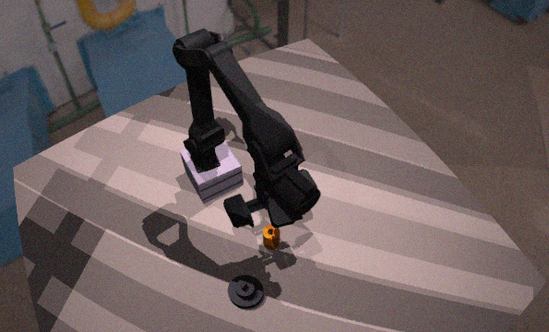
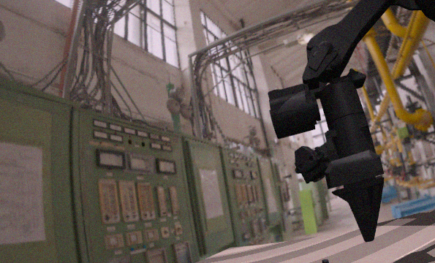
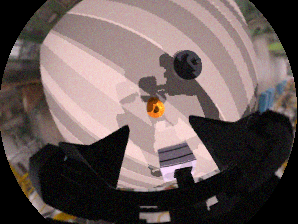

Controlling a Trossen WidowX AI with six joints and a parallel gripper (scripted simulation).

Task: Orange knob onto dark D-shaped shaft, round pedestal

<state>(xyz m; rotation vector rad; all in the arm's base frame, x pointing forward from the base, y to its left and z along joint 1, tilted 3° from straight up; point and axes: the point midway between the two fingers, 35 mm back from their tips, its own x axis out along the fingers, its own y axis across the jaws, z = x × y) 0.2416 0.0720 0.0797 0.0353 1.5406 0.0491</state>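
Now: gripper tip 90 mm above the orange knob. Round my gripper tip: round pedestal (100 mm ahead, 120 mm to the right, 90 mm below).
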